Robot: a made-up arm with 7 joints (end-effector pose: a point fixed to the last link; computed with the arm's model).
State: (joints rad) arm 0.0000 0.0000 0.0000 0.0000 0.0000 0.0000 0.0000
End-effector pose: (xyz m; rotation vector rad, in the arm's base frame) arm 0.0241 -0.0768 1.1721 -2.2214 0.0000 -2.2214
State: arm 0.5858 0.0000 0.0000 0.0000 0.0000 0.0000 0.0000
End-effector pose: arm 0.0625 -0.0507 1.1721 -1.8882 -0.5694 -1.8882
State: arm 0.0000 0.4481 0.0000 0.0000 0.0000 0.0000 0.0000
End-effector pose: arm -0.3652 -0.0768 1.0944 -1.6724 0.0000 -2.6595
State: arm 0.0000 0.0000 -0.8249 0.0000 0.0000 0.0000 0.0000
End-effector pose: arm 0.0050 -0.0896 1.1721 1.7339 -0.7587 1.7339
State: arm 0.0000 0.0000 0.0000 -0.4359 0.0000 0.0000 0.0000
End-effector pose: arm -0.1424 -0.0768 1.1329 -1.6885 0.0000 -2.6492
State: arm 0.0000 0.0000 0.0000 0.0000 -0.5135 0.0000 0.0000
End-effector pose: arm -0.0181 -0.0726 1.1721 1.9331 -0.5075 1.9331
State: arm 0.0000 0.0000 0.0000 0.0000 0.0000 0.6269 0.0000
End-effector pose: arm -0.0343 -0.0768 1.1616 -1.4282 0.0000 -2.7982
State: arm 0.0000 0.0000 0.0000 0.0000 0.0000 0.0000 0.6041
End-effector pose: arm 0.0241 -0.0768 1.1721 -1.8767 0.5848 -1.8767
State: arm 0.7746 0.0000 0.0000 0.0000 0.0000 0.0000 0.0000
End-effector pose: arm 0.0709 -0.0380 1.1721 -1.7671 -0.7208 -1.7671
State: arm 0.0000 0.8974 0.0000 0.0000 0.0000 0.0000 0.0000
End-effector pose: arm -0.6831 -0.0768 0.8548 -1.0379 0.0000 -2.9652
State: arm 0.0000 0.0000 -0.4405 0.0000 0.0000 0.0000 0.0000
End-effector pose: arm 0.0152 -0.0856 1.1721 1.9775 -0.4427 1.9775
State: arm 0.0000 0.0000 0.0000 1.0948 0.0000 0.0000 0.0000
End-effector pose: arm 0.3785 -0.0768 0.9625 -3.0530 0.0000 -0.7407
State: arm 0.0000 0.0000 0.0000 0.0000 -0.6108 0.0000 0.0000
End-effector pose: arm -0.0255 -0.0694 1.1721 1.8725 -0.5903 1.8725
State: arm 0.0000 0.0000 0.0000 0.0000 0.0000 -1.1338 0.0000
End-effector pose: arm 0.1029 -0.0768 1.1054 -3.0669 0.0000 -0.6810
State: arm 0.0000 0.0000 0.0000 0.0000 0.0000 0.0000 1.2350
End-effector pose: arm 0.0241 -0.0768 1.1721 -1.4521 1.0312 -1.4521
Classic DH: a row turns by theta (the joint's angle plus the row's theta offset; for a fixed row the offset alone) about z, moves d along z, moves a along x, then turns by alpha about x. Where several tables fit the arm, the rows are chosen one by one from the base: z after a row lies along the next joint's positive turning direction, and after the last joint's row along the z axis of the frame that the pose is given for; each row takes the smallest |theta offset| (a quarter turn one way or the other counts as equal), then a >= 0, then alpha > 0; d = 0 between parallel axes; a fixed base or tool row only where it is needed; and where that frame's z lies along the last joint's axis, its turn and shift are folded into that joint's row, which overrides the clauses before.
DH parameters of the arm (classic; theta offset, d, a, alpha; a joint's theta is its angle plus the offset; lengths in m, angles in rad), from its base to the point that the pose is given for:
joint 1: 0 0.279 0 1.5708
joint 2: 0 0.0614 0 -1.5708
joint 3: 0 0.4976 0.0294 -1.5708
joint 4: 0 0.067 -0.0183 1.5708
joint 5: 0 0.3002 0 1.5708
joint 6: 1.5708 0.0824 0.0953 1.5708
joint 7: 0 0.013 0 0

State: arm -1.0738 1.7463 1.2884 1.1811 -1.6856 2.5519 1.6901
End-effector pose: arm -0.1547 0.6515 0.0861 0.7992 2.3045 0.8374
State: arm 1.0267 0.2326 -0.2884 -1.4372 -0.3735 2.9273 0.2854
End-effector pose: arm -0.1397 -0.2414 0.6725 -2.6934 -0.7194 0.4538
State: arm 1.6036 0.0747 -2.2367 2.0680 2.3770 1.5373 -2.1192
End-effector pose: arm 0.3046 -0.1191 0.5226 2.3494 -1.1540 1.5130
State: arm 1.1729 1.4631 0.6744 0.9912 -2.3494 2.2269 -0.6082
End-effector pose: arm -0.4569 -0.5026 0.4136 -1.0242 -0.6208 1.1712
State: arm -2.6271 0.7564 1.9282 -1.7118 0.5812 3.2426 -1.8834
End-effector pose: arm 0.1425 0.3391 0.6821 1.7896 1.4521 -1.6548
